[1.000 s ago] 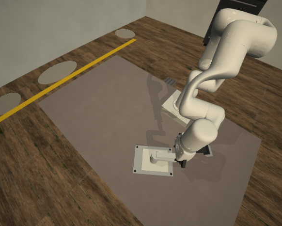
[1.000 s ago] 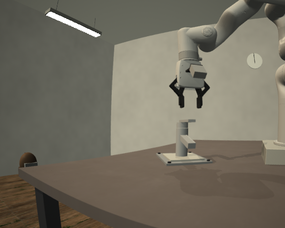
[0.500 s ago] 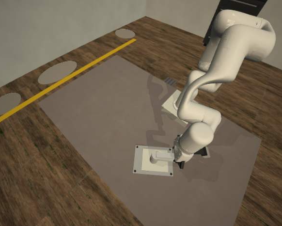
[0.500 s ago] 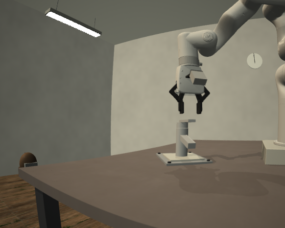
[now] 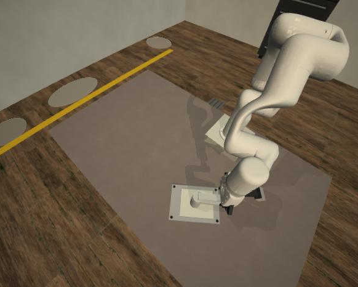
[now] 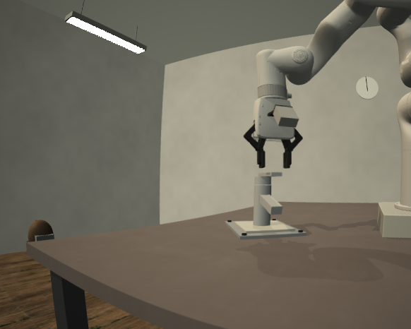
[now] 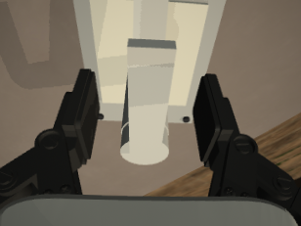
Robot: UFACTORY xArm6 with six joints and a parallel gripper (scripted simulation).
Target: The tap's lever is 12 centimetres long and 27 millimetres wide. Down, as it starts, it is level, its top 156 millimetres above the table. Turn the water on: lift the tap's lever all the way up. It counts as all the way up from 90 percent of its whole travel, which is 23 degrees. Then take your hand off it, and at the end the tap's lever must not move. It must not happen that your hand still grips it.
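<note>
Right now the tap lever is 4 cm ahead of my hand, 5 cm to the right of it and 4 cm below it. Round my hand: base plate (6 cm ahead, 8 cm to the right, 18 cm below).
</note>
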